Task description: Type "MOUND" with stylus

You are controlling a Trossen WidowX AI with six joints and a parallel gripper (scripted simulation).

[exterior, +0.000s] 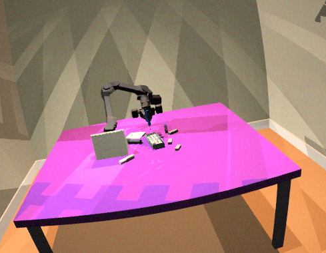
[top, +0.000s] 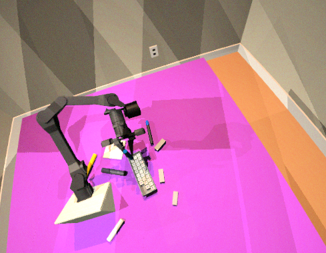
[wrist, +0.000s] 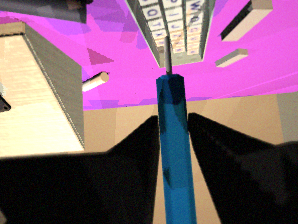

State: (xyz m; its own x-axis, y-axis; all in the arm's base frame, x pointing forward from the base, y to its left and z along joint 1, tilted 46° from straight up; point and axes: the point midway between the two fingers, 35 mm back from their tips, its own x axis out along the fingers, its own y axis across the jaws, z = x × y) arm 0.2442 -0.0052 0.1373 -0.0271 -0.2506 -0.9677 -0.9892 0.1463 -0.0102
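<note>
Right now my gripper tip is 140 mm to the left of the M key, 100 mm above it and 30 mm short of it. The rest, counted from my gripper tip: blue stylus (10 mm below); notepad (120 mm to the left, 110 mm below, 90 mm behind); stylus tip (50 mm below).
</note>
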